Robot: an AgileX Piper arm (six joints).
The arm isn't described. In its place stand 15 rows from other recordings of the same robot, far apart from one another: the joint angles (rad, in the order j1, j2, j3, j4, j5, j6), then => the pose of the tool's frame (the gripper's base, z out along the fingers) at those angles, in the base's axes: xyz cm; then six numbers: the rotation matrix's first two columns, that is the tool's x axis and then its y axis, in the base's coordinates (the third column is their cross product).
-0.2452 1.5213 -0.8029 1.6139 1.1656 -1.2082 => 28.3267, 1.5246, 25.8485, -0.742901, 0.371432, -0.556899, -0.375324, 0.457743, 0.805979
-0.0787 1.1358 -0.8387 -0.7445 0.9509 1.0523 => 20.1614, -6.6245, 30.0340, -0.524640, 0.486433, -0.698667, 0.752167, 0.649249, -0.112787
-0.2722 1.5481 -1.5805 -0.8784 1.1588 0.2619 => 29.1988, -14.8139, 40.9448, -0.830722, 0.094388, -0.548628, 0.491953, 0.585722, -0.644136
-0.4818 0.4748 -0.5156 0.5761 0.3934 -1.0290 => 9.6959, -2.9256, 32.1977, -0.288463, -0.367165, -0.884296, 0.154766, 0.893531, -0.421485
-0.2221 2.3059 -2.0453 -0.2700 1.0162 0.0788 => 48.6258, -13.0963, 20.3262, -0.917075, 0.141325, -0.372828, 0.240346, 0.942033, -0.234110
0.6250 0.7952 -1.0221 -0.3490 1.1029 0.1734 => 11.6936, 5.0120, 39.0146, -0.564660, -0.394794, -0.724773, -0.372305, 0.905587, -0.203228
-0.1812 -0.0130 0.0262 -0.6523 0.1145 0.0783 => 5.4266, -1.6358, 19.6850, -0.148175, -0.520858, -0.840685, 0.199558, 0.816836, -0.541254
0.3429 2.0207 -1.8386 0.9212 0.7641 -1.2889 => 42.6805, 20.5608, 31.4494, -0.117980, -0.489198, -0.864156, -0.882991, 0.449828, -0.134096
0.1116 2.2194 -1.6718 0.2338 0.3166 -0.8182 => 49.7155, 6.2319, 16.9900, -0.480818, -0.616956, -0.623041, -0.522287, 0.772277, -0.361670
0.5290 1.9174 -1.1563 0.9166 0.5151 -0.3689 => 31.5946, 22.5899, 16.5457, -0.944543, -0.060230, -0.322817, -0.236069, 0.807887, 0.539991
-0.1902 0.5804 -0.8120 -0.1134 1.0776 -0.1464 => 7.8922, -2.4431, 34.7496, -0.711841, -0.064527, -0.699370, 0.120112, 0.969917, -0.211743
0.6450 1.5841 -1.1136 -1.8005 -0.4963 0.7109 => 25.7251, 24.6343, 29.2400, 0.602286, -0.544769, -0.583505, -0.721999, -0.059921, -0.689295
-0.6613 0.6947 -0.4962 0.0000 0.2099 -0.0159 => 11.5027, -8.9513, 29.8717, -0.258883, 0.181314, -0.948738, 0.610104, 0.792177, -0.015086
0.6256 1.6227 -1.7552 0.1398 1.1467 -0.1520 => 27.4995, 21.2913, 40.7128, -0.583231, -0.536373, -0.610037, -0.700879, 0.711913, 0.044135
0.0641 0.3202 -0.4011 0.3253 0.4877 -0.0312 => 7.2637, 1.8319, 28.5784, -0.335636, 0.231612, -0.913074, -0.124590, 0.949871, 0.286744
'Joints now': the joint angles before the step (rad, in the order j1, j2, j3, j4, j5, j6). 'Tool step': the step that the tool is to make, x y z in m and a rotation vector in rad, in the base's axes. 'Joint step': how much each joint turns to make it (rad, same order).
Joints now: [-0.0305, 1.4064, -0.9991, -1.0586, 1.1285, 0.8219]
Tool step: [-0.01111, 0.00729, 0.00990, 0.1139, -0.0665, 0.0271]
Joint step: [0.0000, -0.0705, 0.0000, 0.1227, -0.0452, -0.0425]
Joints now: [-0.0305, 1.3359, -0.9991, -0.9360, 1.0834, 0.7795]
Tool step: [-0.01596, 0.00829, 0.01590, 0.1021, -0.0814, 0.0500]
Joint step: [0.0000, -0.0943, 0.0000, 0.1243, -0.0435, -0.0654]
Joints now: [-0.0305, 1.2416, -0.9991, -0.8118, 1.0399, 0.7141]
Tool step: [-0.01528, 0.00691, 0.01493, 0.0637, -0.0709, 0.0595]
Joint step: [0.0000, -0.0845, 0.0000, 0.0946, -0.0348, -0.0689]
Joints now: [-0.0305, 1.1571, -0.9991, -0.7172, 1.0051, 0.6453]
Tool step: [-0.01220, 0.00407, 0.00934, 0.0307, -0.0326, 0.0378]
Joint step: [0.0000, -0.0569, 0.0000, 0.0596, -0.0053, -0.0548]
